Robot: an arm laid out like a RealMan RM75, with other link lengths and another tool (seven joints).
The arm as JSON. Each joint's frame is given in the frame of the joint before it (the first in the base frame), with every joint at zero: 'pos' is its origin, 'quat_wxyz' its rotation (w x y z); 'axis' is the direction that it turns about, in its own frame. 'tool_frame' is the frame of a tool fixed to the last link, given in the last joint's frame.
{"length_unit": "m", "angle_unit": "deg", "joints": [
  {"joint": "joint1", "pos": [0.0, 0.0, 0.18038], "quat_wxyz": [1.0, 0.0, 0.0, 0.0], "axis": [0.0, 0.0, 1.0]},
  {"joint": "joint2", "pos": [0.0, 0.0, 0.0], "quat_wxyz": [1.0, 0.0, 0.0, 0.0], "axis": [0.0, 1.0, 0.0]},
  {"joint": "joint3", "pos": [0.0, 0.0, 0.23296], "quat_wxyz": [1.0, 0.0, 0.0, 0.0], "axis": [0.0, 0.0, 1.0]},
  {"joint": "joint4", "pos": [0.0, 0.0, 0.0], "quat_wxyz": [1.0, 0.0, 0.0, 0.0], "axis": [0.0, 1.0, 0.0]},
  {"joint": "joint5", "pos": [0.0, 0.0, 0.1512], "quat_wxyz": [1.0, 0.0, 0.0, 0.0], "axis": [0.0, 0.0, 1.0]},
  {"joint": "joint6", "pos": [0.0, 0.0, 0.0], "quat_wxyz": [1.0, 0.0, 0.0, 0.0], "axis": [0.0, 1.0, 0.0]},
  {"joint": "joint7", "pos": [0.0, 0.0, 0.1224], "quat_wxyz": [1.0, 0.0, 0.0, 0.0], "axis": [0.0, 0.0, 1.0]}
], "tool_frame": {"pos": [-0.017, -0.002, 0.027], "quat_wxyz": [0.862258, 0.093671, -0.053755, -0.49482]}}
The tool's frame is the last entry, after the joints.
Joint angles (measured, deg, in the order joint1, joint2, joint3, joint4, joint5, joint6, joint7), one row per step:
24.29 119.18 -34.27 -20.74 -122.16 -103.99 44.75
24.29 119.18 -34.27 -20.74 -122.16 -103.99 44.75
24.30 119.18 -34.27 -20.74 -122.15 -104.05 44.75
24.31 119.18 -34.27 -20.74 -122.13 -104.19 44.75
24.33 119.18 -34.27 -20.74 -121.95 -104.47 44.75
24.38 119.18 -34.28 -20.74 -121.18 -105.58 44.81
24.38 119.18 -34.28 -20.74 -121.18 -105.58 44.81
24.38 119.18 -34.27 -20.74 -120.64 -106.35 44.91
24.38 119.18 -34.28 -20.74 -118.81 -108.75 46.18
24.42 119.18 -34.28 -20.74 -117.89 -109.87 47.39
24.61 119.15 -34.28 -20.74 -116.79 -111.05 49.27
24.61 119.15 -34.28 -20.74 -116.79 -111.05 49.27
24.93 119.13 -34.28 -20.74 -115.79 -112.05 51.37
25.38 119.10 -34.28 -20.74 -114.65 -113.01 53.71
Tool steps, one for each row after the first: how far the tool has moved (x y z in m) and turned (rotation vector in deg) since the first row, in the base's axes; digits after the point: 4 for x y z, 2 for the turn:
0.0000 0.0000 0.0000 0.00 0.00 0.00
-0.0001 0.0000 0.0001 -0.02 0.05 0.04
-0.0004 -0.0002 0.0003 -0.07 0.17 0.11
-0.0011 -0.0003 0.0009 -0.05 0.49 0.22
-0.0038 -0.0005 0.0033 0.03 1.79 0.59
-0.0038 -0.0005 0.0033 0.03 1.79 0.59
-0.0055 -0.0008 0.0050 0.07 2.71 0.76
-0.0108 -0.0013 0.0106 -0.33 5.73 0.62
-0.0133 -0.0011 0.0134 -0.87 7.24 0.15
-0.0163 -0.0001 0.0167 -1.74 8.94 -0.62
-0.0163 -0.0001 0.0167 -1.74 8.94 -0.62
-0.0193 0.0015 0.0196 -2.81 10.47 -1.46
-0.0228 0.0037 0.0227 -3.96 12.06 -2.34

